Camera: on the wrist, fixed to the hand. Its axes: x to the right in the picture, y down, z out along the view.
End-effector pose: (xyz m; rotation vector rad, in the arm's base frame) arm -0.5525 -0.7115 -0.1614 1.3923 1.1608 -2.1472
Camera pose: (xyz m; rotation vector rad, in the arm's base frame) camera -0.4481 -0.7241 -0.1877 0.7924 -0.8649 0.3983
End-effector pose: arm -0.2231 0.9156 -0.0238 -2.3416 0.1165 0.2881
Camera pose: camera -0.2548 0.8128 -0.0371 0.0041 -2.4784 -1.1396
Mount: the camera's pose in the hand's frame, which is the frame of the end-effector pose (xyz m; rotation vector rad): -0.0278 0.0872 -0.0581 -0.3347 -0.0860 3.1024
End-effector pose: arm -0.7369 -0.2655 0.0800 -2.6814 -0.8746 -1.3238
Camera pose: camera -0.7493 -0.3672 0.1154 -0.7893 2.3565 0.0059
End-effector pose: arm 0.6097 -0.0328 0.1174 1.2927 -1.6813 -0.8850
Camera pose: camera 0.6316 0.0111 0.2141 -1.8092 -1.2463 0.8073
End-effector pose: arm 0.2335 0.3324 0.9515 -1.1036 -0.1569 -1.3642
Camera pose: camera 0.2694 0.2955 0.8561 -0.3741 1.2470 1.4996
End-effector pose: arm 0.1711 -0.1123 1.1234 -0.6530 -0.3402 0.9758
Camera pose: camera 0.1310 -0.1223 1.0232 0.5770 -0.5634 -1.9719
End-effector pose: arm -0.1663 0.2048 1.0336 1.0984 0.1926 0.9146
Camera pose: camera -0.2632 0.2370 1.0701 -0.0612 1.4604 -1.9308
